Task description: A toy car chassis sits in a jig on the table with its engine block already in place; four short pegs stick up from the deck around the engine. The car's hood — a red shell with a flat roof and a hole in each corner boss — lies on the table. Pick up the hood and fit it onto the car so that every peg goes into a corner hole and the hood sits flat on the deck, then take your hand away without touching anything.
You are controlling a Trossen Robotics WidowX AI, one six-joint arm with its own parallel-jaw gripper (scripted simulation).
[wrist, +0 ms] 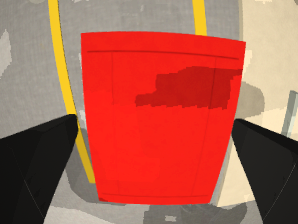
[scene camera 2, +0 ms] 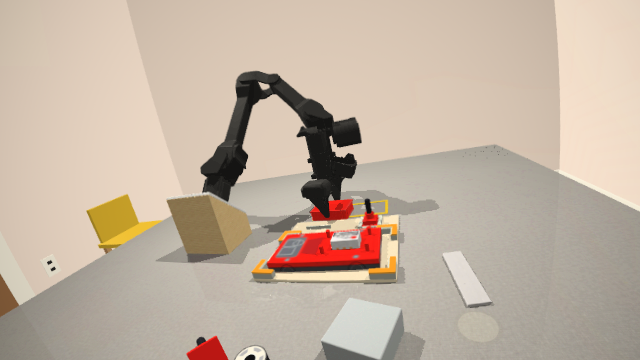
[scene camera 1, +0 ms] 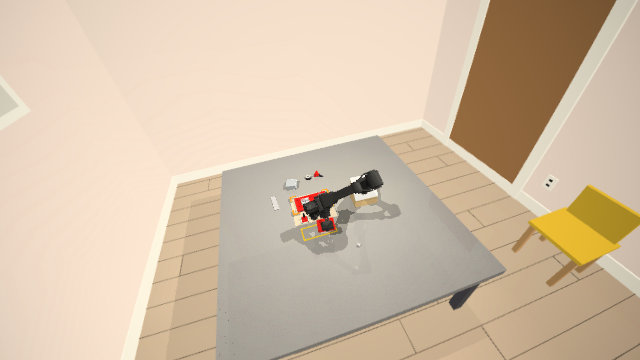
My gripper (scene camera 2: 333,209) is open, with nothing in its grasp. Also in view: a red hood (wrist: 159,107).
My gripper is seen too in the wrist view (wrist: 156,125).
